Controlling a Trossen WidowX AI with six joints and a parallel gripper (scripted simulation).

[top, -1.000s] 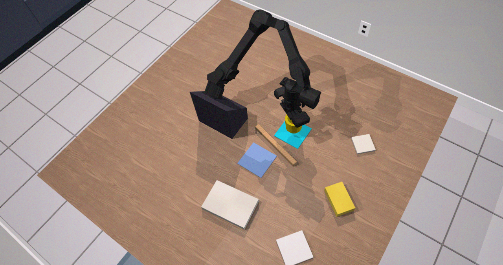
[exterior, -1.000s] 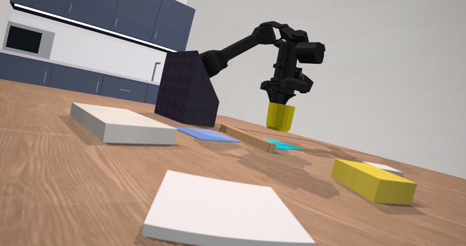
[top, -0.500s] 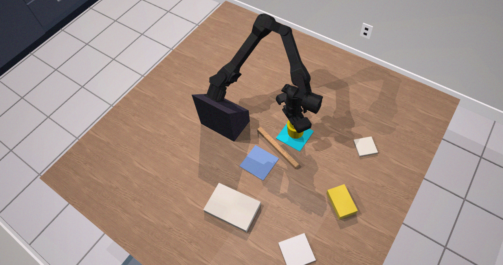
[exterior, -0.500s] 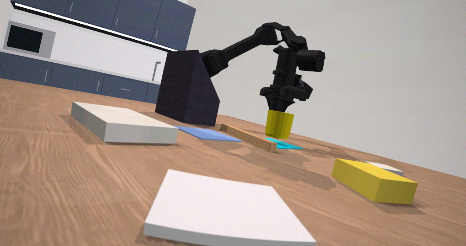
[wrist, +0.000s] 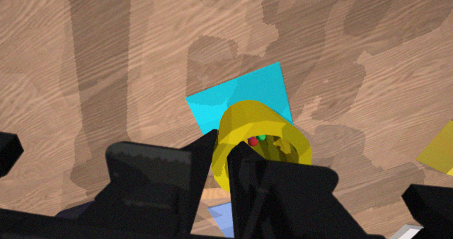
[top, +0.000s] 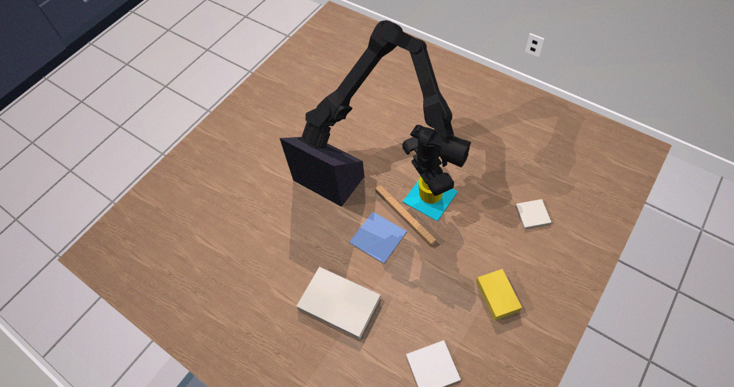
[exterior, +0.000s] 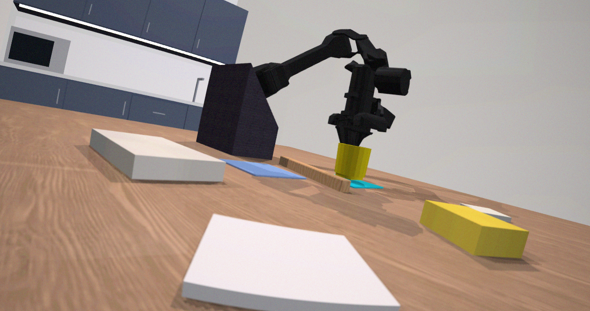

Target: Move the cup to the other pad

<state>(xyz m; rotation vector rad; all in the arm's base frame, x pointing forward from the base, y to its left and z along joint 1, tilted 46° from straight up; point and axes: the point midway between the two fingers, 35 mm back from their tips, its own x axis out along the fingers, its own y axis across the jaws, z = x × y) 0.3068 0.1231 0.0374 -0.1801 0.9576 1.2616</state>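
Right now my gripper tip is 20 mm to the left of the yellow cup and 20 mm short of it. From my gripper tip the other things lie so: cyan pad 50 mm below, 20 mm to the right, 20 mm ahead; red marble 30 mm to the right, 20 mm below, 20 mm ahead; green marble 40 mm ahead, 30 mm to the right, 20 mm below.
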